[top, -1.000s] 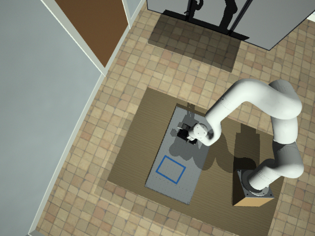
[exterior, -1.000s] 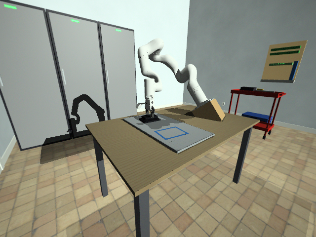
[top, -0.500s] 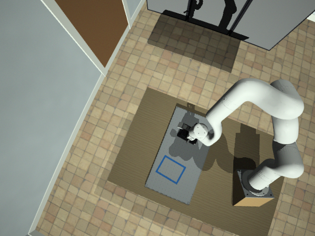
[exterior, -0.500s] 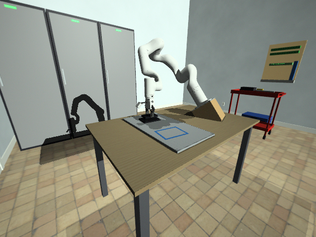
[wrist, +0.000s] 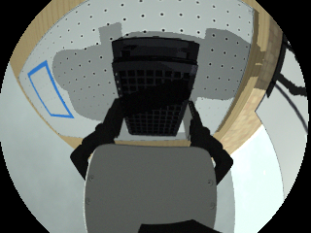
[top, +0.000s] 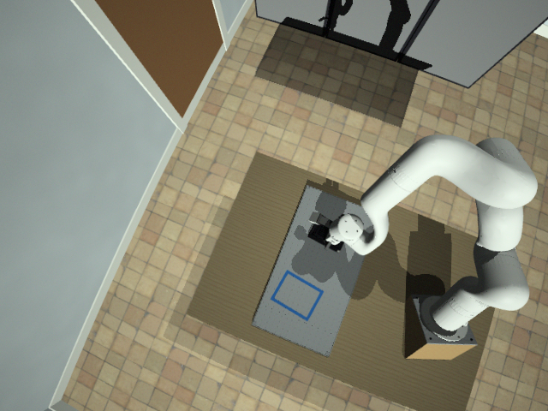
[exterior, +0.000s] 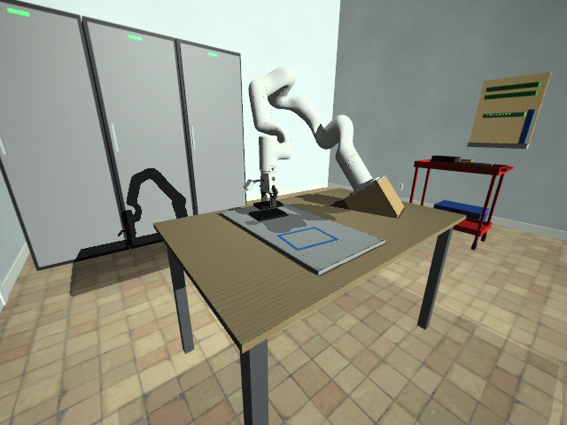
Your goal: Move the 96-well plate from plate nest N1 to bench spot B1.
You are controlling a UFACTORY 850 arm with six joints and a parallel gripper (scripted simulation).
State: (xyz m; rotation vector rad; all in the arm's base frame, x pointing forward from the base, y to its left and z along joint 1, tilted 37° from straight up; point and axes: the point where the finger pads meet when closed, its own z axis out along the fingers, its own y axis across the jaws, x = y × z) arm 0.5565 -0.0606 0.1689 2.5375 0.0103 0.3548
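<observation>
Right now my hand is 6 cm above the black plate nest. Round my hand: black 96-well plate (1 cm below).
</observation>
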